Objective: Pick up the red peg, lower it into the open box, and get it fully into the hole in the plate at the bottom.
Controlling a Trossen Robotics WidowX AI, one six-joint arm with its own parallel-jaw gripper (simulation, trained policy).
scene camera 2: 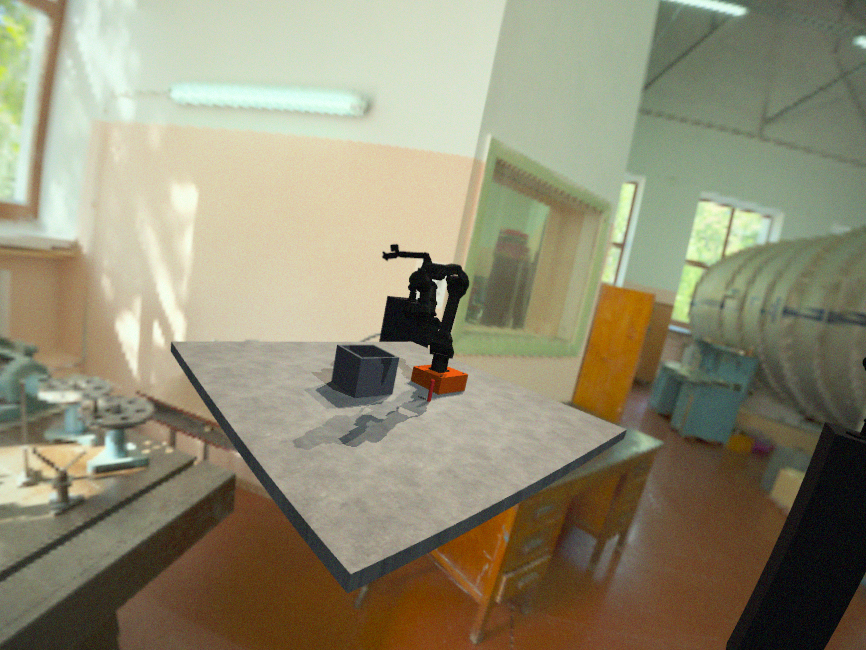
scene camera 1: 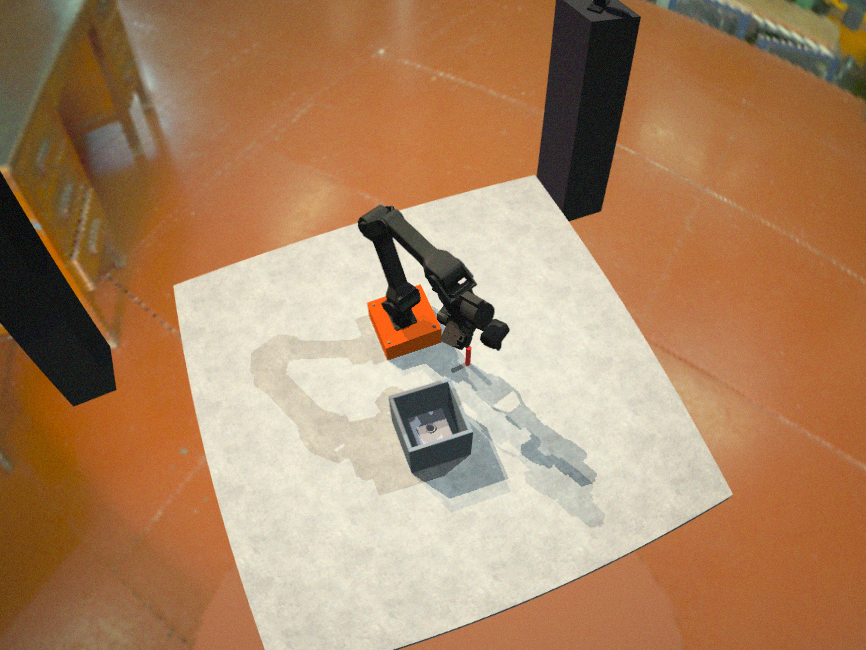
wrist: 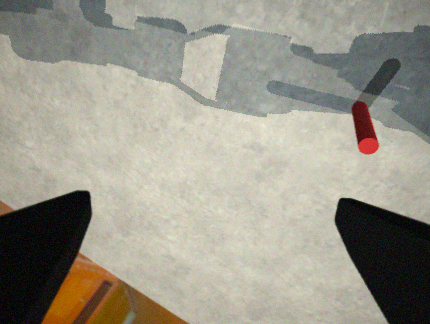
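Red peg, visible. Light plate, visible. The gripper, visible: also in scene camera 2, also in the wrist view.
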